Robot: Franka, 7 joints.
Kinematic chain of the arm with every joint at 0, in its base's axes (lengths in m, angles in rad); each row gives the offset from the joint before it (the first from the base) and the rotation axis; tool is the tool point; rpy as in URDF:
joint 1: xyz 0 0 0.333 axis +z
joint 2: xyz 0 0 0 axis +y
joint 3: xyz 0 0 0.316 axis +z
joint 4: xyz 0.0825 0 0 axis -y
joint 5: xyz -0.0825 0 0.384 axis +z
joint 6: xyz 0 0 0 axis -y
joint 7: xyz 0.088 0 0 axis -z
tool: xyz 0 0 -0.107 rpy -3.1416 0 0
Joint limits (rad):
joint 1: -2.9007..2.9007
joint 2: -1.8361..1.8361
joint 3: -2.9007..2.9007
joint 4: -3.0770..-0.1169
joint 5: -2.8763..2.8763
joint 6: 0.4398..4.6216
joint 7: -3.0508..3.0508
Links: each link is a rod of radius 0.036 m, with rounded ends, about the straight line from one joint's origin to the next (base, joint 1, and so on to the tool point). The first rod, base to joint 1, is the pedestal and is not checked.
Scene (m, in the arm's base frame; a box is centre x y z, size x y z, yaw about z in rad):
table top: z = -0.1
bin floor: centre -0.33 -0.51 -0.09 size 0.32 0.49 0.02 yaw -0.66
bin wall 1: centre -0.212 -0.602 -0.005 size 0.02 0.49 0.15 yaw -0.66
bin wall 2: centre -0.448 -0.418 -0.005 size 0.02 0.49 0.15 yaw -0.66
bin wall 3: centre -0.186 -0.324 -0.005 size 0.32 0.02 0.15 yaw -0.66
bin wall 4: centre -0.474 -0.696 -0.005 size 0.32 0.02 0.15 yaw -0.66
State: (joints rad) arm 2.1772 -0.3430 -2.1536 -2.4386 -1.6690 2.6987 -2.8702
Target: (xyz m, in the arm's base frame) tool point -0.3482 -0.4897 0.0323
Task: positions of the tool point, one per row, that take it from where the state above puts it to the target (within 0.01 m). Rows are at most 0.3 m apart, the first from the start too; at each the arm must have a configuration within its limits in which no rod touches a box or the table.
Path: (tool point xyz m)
1: 0.4686 -0.1629 0.2220
2: 0.3632 -0.3765 0.2159
3: 0.1632 -0.5246 0.2108
4: -0.0920 -0.5678 0.2084
5: -0.3482 -0.4897 0.2108
6: -0.3533 -0.4954 0.1242
7: -0.3482 -0.4897 0.0323

